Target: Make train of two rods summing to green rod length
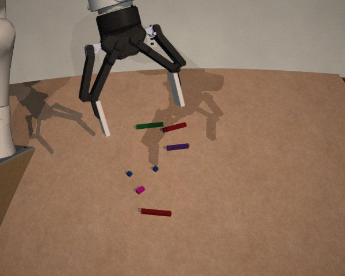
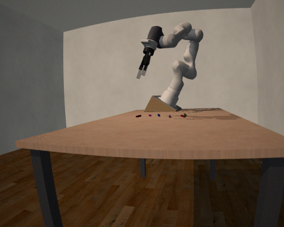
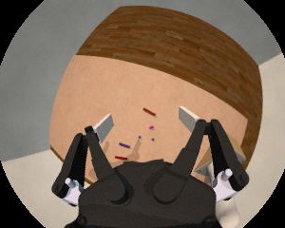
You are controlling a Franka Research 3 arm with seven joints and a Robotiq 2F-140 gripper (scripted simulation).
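Now: hand 27 cm above the magenta rod, 5 cm to the right of it and 3 cm past it. The rest, counted from my hand: purple rod 27 cm below, 19 cm to the left, 7 cm ahead; then green rod 29 cm to the left, 27 cm below, 1 cm behind.
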